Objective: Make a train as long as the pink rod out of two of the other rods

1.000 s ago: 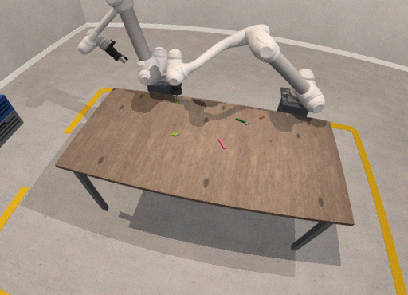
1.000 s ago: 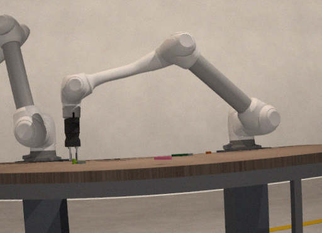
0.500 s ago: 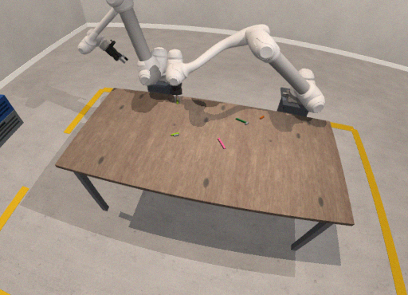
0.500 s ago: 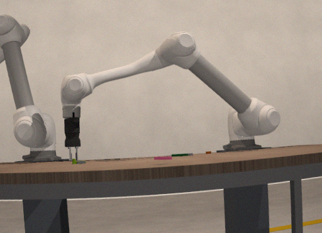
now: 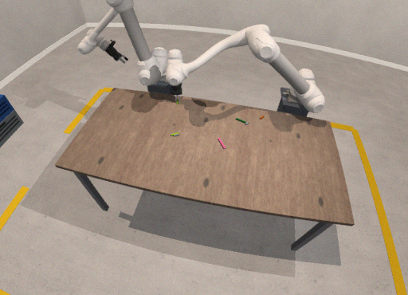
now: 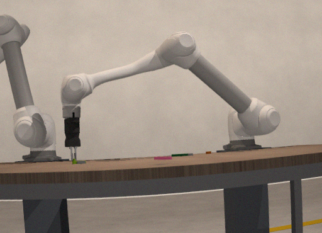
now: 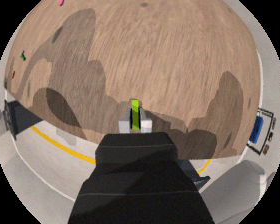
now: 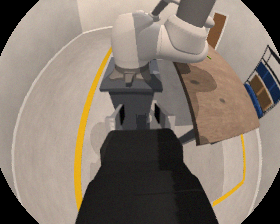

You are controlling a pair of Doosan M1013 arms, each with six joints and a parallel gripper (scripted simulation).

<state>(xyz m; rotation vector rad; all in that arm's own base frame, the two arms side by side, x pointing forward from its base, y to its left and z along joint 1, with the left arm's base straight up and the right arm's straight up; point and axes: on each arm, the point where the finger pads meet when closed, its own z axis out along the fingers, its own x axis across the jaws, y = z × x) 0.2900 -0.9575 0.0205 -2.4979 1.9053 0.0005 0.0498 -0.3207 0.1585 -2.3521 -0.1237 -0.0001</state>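
Note:
Now: the orange rod 20 mm ahead of my left hand, 650 mm to the left of it and 20 mm below it. The rest, counted from my left hand: green rod: 90 mm ahead, 500 mm to the left, 20 mm below; pink rod: 340 mm ahead, 400 mm to the left, 20 mm below.

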